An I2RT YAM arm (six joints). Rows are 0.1 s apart.
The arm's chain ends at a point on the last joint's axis. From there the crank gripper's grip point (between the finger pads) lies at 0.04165 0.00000 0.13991 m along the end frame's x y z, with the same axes.
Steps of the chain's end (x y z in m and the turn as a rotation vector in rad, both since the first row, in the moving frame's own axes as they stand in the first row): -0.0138, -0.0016, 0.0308, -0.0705, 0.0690, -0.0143; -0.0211, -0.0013, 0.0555, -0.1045, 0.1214, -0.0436; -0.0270, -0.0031, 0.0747, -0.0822, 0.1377, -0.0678; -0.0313, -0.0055, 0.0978, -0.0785, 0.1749, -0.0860; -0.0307, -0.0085, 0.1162, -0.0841, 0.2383, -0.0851; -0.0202, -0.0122, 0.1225, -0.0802, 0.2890, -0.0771
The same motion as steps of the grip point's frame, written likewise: -0.0042, 0.0075, 0.0273, -0.0705, 0.0690, -0.0143; -0.0042, 0.0108, 0.0488, -0.1045, 0.1214, -0.0436; -0.0079, 0.0046, 0.0673, -0.0822, 0.1377, -0.0678; -0.0073, 0.0005, 0.0881, -0.0785, 0.1749, -0.0860; 0.0014, -0.0022, 0.1021, -0.0841, 0.2383, -0.0851; 0.0182, -0.0063, 0.1045, -0.0802, 0.2890, -0.0771
